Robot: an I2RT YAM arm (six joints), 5 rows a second.
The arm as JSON. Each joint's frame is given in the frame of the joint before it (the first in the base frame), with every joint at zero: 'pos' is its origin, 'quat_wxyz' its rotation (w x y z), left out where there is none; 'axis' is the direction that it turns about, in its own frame. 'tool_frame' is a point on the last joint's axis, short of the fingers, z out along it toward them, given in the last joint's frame.
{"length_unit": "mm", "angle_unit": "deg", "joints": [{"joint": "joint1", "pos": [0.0, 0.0, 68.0], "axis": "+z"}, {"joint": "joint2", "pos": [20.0, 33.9, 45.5], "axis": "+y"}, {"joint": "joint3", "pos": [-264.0, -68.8, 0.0], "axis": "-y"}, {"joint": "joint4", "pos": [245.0, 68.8, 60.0], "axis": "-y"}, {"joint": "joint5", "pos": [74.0, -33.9, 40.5], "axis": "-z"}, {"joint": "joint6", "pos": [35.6, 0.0, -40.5], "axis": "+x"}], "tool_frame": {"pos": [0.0, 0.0, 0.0], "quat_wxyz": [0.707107, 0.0, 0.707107, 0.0]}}
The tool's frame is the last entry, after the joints.
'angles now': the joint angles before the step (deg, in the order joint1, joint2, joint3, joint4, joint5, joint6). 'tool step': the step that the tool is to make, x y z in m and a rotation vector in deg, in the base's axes. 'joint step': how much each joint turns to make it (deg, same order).
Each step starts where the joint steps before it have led.
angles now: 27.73 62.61 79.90 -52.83 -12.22 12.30
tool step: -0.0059 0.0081 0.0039 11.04 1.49 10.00
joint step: 0.55 -1.42 -2.11 5.83 -13.62 3.82
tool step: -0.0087 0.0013 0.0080 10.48 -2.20 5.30
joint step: 0.27 -3.38 -3.79 10.35 -8.05 6.01
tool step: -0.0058 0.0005 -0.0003 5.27 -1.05 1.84
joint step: 0.60 -2.48 -3.65 7.13 -2.42 4.33
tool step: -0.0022 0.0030 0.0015 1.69 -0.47 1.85
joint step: 0.94 -0.31 -0.63 2.31 -1.18 1.24
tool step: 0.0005 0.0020 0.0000 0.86 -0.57 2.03
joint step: 0.16 0.17 -0.42 1.56 -1.92 0.07
